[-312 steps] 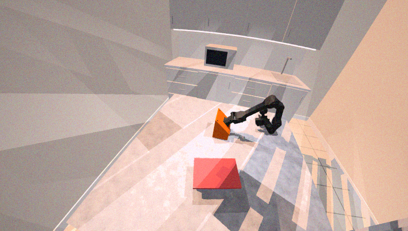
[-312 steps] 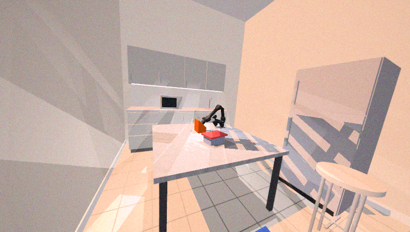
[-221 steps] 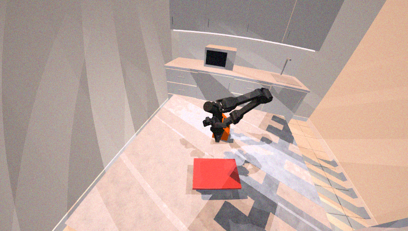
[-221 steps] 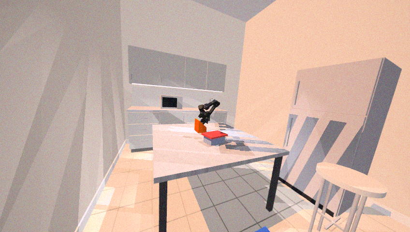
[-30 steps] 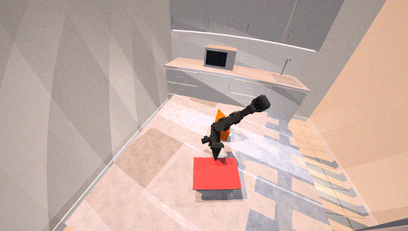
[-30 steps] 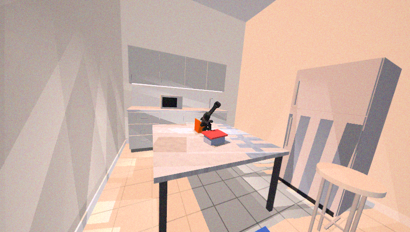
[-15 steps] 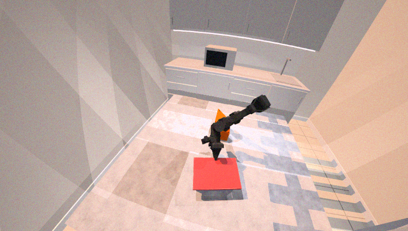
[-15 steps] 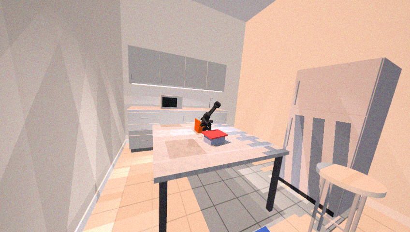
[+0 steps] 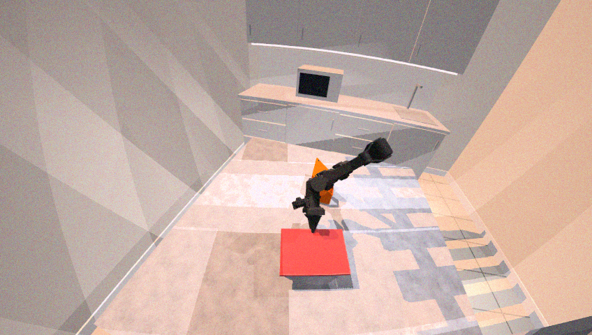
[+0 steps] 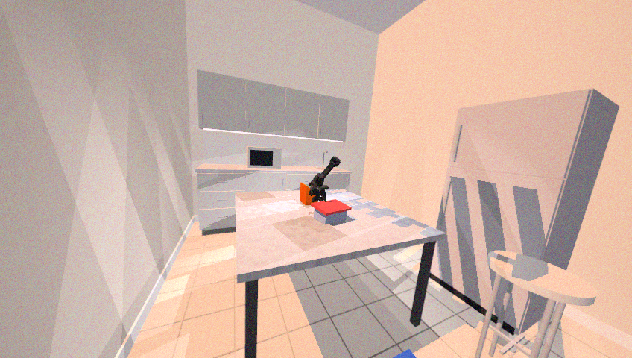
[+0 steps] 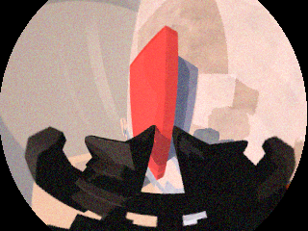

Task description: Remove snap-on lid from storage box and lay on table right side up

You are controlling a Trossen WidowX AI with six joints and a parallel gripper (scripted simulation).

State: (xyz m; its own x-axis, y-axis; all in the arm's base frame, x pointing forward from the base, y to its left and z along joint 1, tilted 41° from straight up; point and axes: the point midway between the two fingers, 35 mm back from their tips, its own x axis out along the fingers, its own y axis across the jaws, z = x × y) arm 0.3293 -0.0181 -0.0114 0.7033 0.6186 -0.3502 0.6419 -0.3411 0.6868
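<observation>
My gripper tip is now 7 cm short of the red lid and 2 cm to the right of it. The rest, counted from my gripper tip: storage box: 7 cm ahead, 2 cm to the left, 5 cm below.
</observation>
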